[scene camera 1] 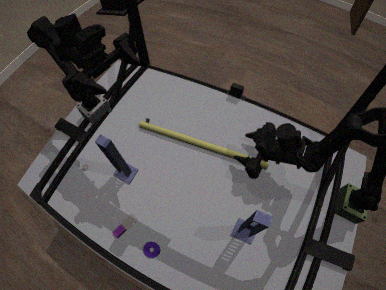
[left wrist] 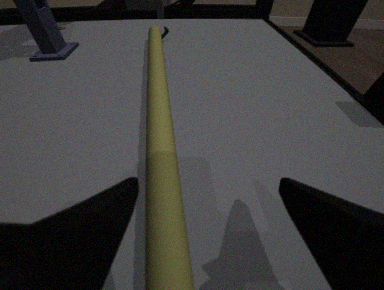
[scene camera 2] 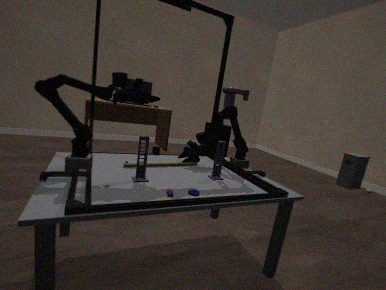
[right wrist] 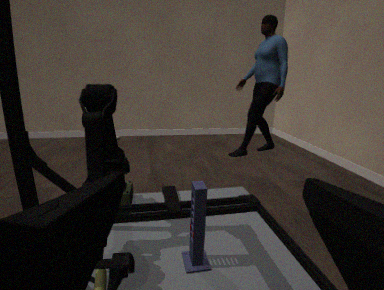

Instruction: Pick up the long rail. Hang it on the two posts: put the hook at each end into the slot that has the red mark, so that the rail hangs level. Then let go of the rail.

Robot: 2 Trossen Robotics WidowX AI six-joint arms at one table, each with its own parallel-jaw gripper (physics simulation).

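Seen in the pictures: left gripper, fingertip midpoint: [scene camera 1: 239, 145] [left wrist: 209, 184] [scene camera 2: 180, 159]; right gripper, fingertip midpoint: [scene camera 1: 123, 76] [scene camera 2: 159, 98] [right wrist: 214, 185]; left arm's base, link origin: [scene camera 1: 357, 201] [scene camera 2: 239, 158]; right arm's base, link origin: [scene camera 1: 90, 103] [scene camera 2: 79, 155].
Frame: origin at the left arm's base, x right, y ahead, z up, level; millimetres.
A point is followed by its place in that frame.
Observation:
The long yellow rail [scene camera 1: 190, 140] {x -60, y 610, z -34 mm} [scene camera 2: 155, 164] {x -68, y 630, z -41 mm} [left wrist: 160, 100] {x -42, y 554, z -33 mm} [right wrist: 100, 279] {x -19, y 376, z -33 mm} lies on the table behind the posts. A small dark hook [scene camera 1: 147, 120] {x -63, y 791, z -39 mm} [left wrist: 165, 33] {x -61, y 785, z -39 mm} shows at its left-hand end in scene camera 1; the other hook is hidden. My left gripper [scene camera 1: 243, 146] {x 0, y 457, z -27 mm} [left wrist: 209, 184] {x 0, y 457, z -27 mm} is open, low over the rail's right-hand part; in its wrist view the rail runs between the fingers, nearer the left one. My right gripper [scene camera 1: 104, 91] [right wrist: 214, 185] {x -176, y 675, z 337 mm} is open, high at the left, away from the rail. Two blue-grey slotted posts stand upright: one post [scene camera 1: 115, 157] {x -267, y 724, z 89 mm} [scene camera 2: 143, 157] {x -254, y 737, z 48 mm} at left, one post [scene camera 1: 252, 225] {x -227, y 310, z 11 mm} [scene camera 2: 219, 160] {x -229, y 304, z 46 mm} [right wrist: 198, 225] {x -236, y 334, z 66 mm} at right, with red on its slots.
A purple ring [scene camera 1: 151, 249] {x -431, y 532, z -52 mm} [scene camera 2: 194, 192] {x -440, y 529, z -47 mm} and a magenta block [scene camera 1: 119, 231] {x -438, y 639, z -43 mm} [scene camera 2: 170, 192] {x -444, y 643, z -42 mm} lie in front of the posts. A small pale ring [scene camera 1: 84, 167] {x -339, y 894, z -55 mm} lies left of the left-hand post. Dark frame bars edge the table. A person [right wrist: 270, 60] stands beyond the table.

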